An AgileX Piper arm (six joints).
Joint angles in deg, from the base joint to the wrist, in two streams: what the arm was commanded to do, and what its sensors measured. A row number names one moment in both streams.
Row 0, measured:
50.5 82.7 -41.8 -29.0 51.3 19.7
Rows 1 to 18, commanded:
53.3 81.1 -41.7 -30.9 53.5 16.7
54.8 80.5 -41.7 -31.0 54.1 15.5
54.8 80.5 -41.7 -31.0 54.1 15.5
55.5 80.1 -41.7 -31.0 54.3 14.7
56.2 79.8 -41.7 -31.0 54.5 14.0
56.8 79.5 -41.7 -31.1 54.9 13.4
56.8 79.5 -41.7 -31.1 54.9 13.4
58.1 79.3 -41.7 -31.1 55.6 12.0
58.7 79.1 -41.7 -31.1 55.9 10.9
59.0 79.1 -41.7 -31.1 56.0 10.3
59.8 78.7 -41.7 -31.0 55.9 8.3
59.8 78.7 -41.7 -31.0 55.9 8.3
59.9 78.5 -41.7 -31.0 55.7 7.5
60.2 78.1 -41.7 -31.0 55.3 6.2
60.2 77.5 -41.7 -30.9 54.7 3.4
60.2 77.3 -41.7 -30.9 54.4 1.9
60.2 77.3 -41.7 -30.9 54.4 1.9
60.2 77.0 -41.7 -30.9 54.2 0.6
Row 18, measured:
59.9 78.1 -41.8 -28.9 54.8 5.2
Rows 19 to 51, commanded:
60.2 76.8 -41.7 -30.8 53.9 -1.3
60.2 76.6 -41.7 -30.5 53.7 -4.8
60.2 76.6 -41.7 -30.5 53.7 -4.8
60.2 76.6 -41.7 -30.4 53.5 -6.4
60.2 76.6 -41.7 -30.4 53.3 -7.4
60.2 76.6 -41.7 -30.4 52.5 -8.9
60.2 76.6 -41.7 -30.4 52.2 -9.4
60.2 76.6 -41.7 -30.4 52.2 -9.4
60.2 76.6 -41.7 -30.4 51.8 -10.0
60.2 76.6 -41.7 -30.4 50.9 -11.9
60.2 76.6 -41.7 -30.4 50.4 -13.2
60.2 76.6 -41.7 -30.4 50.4 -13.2
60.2 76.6 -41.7 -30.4 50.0 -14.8
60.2 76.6 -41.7 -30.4 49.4 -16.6
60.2 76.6 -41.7 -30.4 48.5 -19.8
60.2 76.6 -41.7 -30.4 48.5 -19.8
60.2 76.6 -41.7 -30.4 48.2 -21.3
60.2 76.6 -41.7 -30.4 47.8 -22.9
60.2 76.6 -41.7 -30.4 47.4 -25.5
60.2 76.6 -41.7 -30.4 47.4 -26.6
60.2 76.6 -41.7 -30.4 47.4 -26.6
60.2 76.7 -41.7 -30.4 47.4 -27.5
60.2 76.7 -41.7 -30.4 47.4 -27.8
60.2 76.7 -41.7 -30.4 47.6 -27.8
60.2 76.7 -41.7 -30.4 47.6 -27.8
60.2 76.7 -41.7 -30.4 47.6 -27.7
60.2 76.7 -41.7 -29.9 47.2 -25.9
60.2 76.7 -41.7 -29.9 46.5 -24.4
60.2 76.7 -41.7 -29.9 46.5 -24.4
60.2 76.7 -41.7 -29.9 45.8 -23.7
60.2 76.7 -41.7 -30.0 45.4 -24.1
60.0 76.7 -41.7 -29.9 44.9 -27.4
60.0 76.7 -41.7 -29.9 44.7 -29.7
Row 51, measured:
59.9 77.1 -41.8 -28.5 46.4 -25.8
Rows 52 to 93, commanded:
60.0 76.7 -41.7 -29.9 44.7 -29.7
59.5 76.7 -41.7 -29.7 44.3 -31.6
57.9 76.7 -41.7 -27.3 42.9 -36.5
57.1 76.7 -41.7 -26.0 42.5 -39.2
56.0 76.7 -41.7 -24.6 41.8 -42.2
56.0 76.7 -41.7 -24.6 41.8 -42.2
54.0 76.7 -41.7 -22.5 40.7 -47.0
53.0 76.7 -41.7 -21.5 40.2 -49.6
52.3 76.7 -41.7 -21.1 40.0 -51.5
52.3 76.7 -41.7 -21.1 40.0 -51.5
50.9 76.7 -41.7 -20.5 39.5 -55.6
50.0 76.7 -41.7 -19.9 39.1 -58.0
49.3 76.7 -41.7 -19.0 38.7 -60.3
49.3 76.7 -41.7 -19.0 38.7 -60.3
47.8 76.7 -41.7 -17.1 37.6 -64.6
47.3 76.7 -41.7 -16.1 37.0 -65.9
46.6 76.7 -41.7 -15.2 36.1 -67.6
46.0 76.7 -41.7 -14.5 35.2 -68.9
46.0 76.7 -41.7 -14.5 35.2 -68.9
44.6 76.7 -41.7 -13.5 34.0 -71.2
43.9 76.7 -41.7 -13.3 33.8 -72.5
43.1 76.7 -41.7 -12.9 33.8 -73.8
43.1 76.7 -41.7 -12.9 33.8 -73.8
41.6 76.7 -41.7 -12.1 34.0 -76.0
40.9 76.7 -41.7 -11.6 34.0 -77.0
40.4 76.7 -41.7 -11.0 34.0 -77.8
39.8 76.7 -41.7 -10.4 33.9 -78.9
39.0 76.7 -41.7 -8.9 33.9 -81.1
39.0 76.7 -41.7 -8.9 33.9 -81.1
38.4 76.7 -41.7 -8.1 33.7 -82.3
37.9 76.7 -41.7 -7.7 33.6 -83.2
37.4 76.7 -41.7 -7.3 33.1 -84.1
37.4 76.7 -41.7 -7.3 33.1 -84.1
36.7 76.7 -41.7 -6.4 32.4 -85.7
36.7 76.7 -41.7 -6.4 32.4 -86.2
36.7 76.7 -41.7 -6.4 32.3 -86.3
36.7 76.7 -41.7 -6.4 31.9 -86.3
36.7 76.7 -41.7 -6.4 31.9 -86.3
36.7 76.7 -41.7 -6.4 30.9 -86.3
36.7 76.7 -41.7 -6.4 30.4 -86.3
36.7 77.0 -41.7 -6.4 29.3 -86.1
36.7 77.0 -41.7 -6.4 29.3 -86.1
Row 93, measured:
37.0 77.2 -41.7 -6.8 32.5 -85.7
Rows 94 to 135, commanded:
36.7 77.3 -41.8 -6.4 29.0 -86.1
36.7 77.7 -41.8 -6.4 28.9 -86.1
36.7 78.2 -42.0 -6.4 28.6 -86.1
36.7 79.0 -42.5 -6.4 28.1 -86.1
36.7 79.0 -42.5 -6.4 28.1 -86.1
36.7 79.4 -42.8 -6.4 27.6 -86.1
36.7 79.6 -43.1 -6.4 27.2 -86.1
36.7 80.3 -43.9 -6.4 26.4 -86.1
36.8 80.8 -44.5 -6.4 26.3 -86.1
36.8 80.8 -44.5 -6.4 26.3 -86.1
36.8 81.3 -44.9 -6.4 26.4 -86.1
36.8 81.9 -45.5 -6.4 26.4 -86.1
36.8 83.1 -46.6 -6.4 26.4 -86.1
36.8 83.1 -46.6 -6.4 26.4 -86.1
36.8 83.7 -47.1 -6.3 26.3 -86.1
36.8 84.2 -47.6 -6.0 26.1 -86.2
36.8 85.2 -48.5 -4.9 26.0 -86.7
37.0 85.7 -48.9 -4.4 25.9 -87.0
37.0 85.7 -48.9 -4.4 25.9 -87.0
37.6 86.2 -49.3 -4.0 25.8 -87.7
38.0 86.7 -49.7 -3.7 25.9 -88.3
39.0 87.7 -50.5 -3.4 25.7 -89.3
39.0 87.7 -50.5 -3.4 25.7 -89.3
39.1 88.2 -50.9 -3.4 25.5 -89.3
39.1 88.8 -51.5 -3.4 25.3 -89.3
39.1 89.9 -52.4 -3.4 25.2 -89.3
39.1 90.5 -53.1 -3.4 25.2 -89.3
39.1 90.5 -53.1 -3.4 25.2 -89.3
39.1 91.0 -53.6 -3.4 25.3 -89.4
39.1 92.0 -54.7 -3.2 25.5 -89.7
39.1 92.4 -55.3 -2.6 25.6 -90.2
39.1 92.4 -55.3 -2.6 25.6 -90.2
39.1 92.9 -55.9 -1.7 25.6 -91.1
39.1 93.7 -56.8 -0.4 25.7 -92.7
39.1 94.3 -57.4 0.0 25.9 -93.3
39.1 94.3 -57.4 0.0 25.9 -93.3
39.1 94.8 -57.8 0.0 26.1 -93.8
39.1 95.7 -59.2 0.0 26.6 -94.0
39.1 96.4 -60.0 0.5 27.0 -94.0
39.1 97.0 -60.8 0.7 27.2 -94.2
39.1 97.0 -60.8 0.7 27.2 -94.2
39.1 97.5 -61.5 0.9 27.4 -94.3
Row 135, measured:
39.0 96.5 -59.1 0.0 27.7 -93.3
